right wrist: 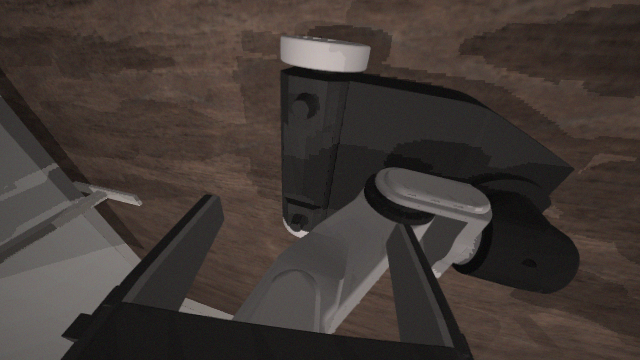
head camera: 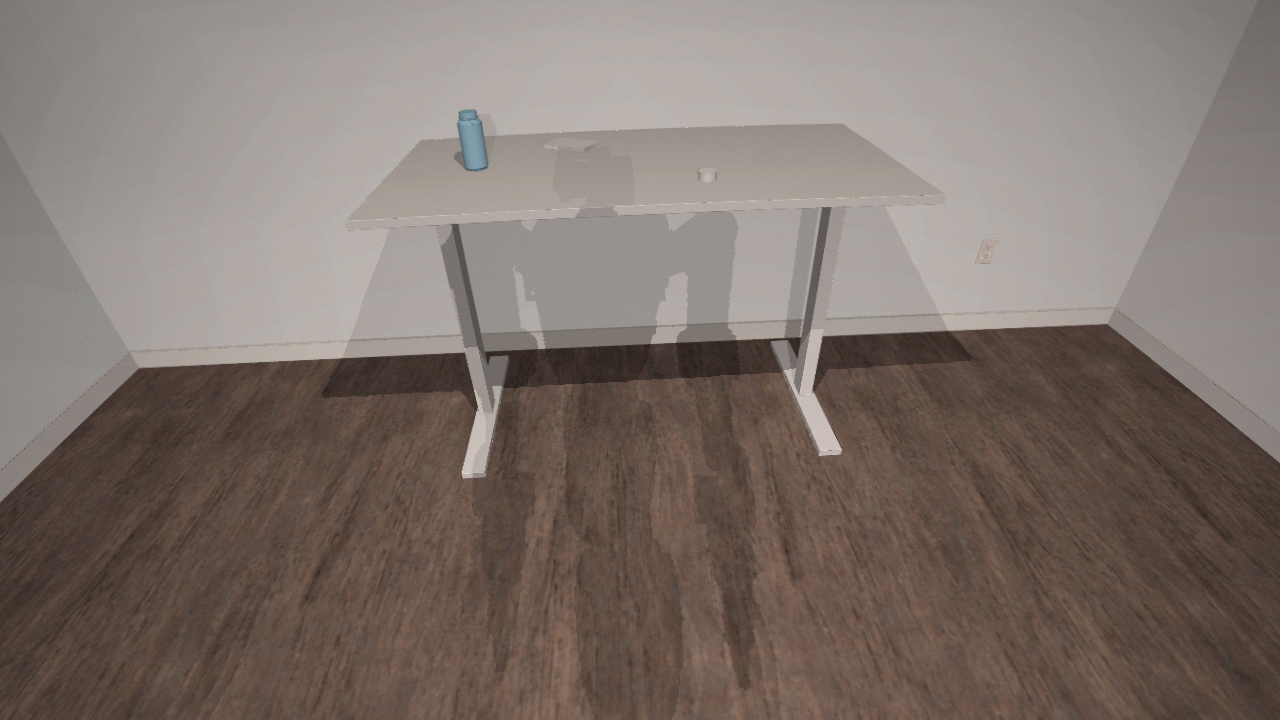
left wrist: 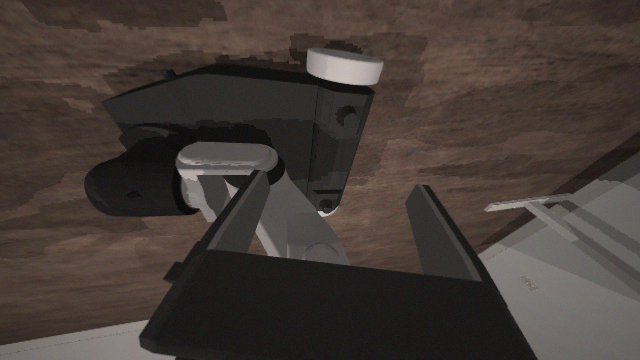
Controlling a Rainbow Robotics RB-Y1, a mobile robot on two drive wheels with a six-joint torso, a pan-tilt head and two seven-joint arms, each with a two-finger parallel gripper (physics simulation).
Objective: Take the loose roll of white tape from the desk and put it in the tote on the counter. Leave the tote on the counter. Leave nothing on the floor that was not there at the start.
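Places are measured from the robot's base along level axes (x ahead, y right, z down), in millimetres.
Where they show: left gripper, between the fingertips: point(left wrist: 337, 186); right gripper, between the fingertips: point(right wrist: 307, 220).
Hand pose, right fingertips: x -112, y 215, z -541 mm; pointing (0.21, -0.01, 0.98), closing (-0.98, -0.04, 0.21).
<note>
After its pixels a point has its place.
A small, short, pale roll point(head camera: 707, 175) @[y 53, x 1440, z -970 mm], which looks like the roll of white tape, lies flat on the desk point(head camera: 769, 161) @[y 241, x 1637, z -951 mm], right of its middle and towards the front edge in the head view. The tote and the counter do not show in these views. My left gripper point(left wrist: 337, 186) @[y -247, x -113, z -542 mm] is open and empty, with its fingers wide apart above the floor beside my own base. My right gripper point(right wrist: 307, 220) @[y 215, x -112, z -541 mm] is open and empty in the same way on the other side. Both are well away from the roll, and neither shows in the head view.
A blue bottle point(head camera: 472, 143) @[y -618, x 1534, z -1034 mm] stands at the left of the desk. A thin flat pale item point(head camera: 571, 144) @[y -380, x 1784, z -961 mm] lies near its back edge. The desk has two legs with long feet point(head camera: 477, 447) point(head camera: 819, 429) on the wood floor point(head camera: 626, 537) @[y -158, x 997, z -1 mm]. A wall point(head camera: 626, 62) @[y -220, x 2064, z -1166 mm] stands behind it.
</note>
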